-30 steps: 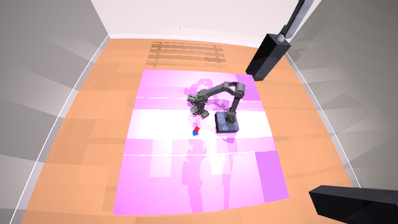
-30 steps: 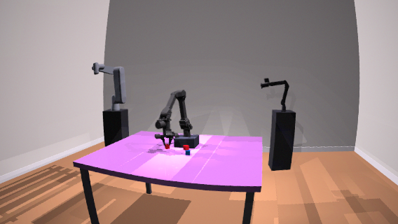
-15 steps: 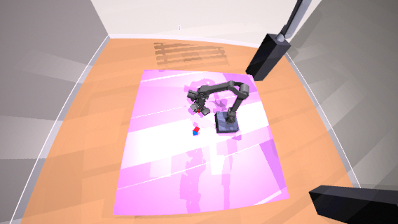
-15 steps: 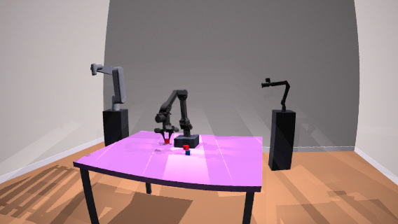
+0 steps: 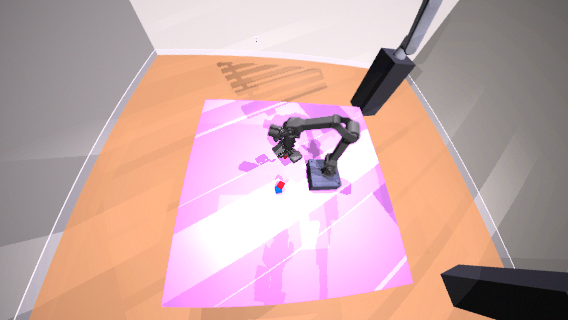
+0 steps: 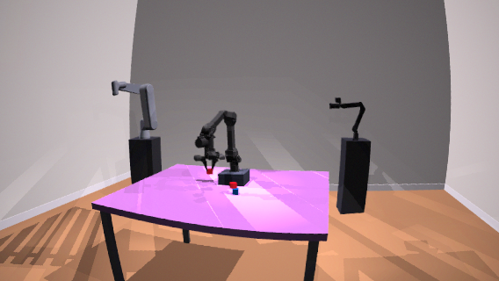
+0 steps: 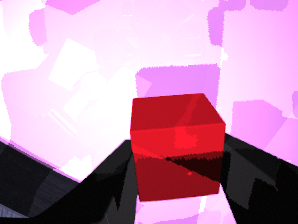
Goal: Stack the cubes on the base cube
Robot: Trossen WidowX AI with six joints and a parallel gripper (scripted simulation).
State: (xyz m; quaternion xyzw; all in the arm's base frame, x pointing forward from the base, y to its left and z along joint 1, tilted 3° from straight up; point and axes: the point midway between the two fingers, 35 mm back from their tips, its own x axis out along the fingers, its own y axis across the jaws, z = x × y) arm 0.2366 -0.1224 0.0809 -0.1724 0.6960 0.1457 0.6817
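Right now the blue base cube is 60 mm ahead of my gripper tip, 170 mm to the left of it and 110 mm below it.
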